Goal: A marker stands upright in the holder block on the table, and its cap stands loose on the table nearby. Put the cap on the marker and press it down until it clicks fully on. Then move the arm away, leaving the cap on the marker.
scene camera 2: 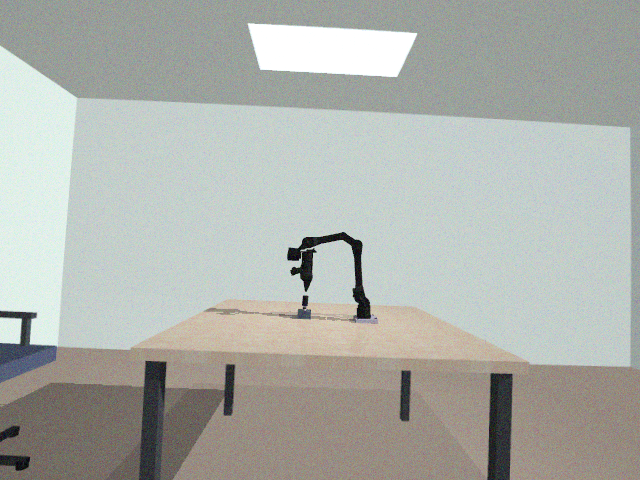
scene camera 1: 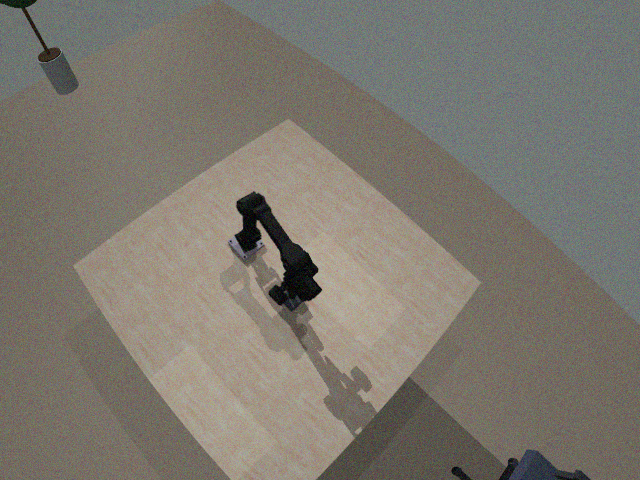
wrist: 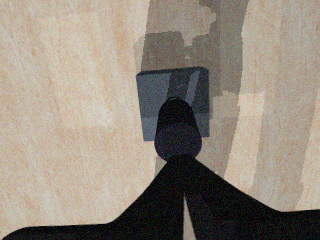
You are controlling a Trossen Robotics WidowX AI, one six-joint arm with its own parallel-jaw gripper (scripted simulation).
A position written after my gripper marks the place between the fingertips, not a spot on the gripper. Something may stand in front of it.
Observation:
My gripper (wrist: 180,162) is shut, holding nothing. Also in view: a dark cap (wrist: 177,133).

